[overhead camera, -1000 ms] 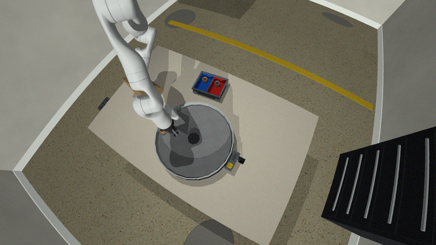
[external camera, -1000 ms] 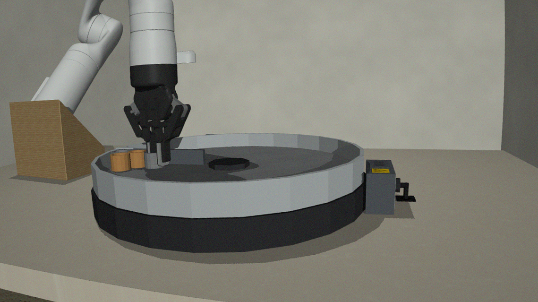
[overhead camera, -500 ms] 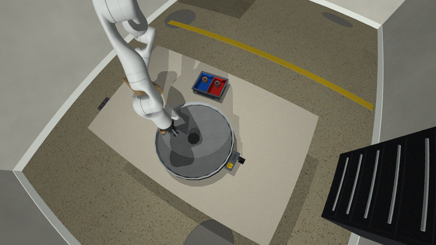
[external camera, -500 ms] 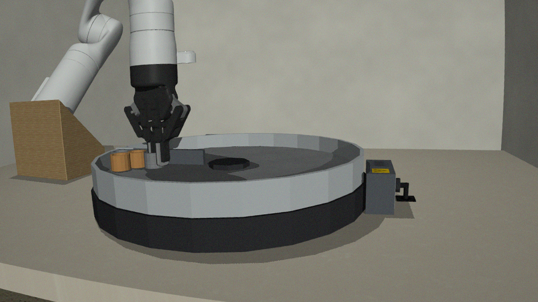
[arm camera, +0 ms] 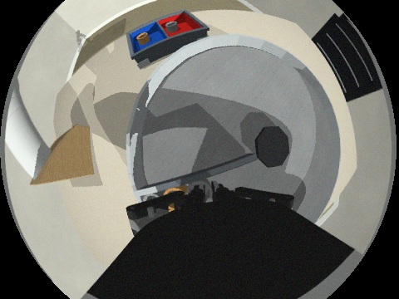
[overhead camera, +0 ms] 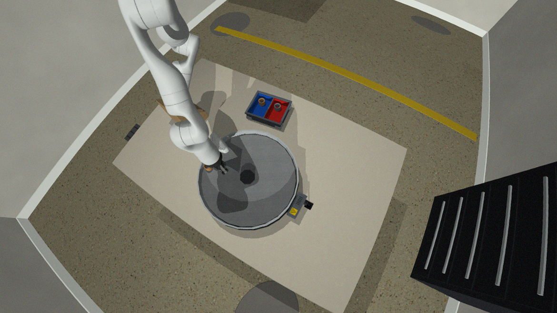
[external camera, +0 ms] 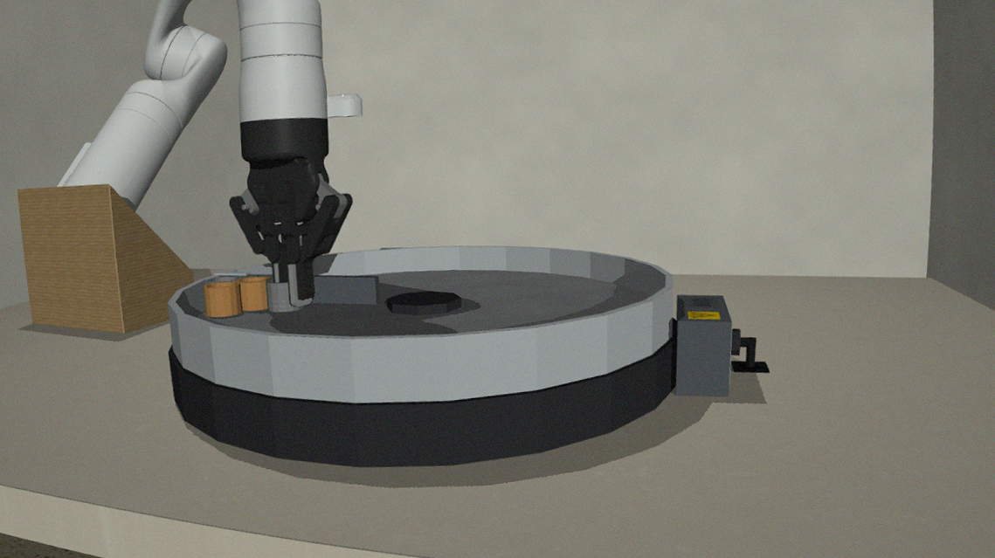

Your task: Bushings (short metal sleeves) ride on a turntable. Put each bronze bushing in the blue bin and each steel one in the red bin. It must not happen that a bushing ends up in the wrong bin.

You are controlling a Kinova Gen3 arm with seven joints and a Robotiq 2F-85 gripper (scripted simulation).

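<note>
Right now my hand is 110 mm short of the grey turntable, 20 mm to the right of it and 20 mm above it.
</note>
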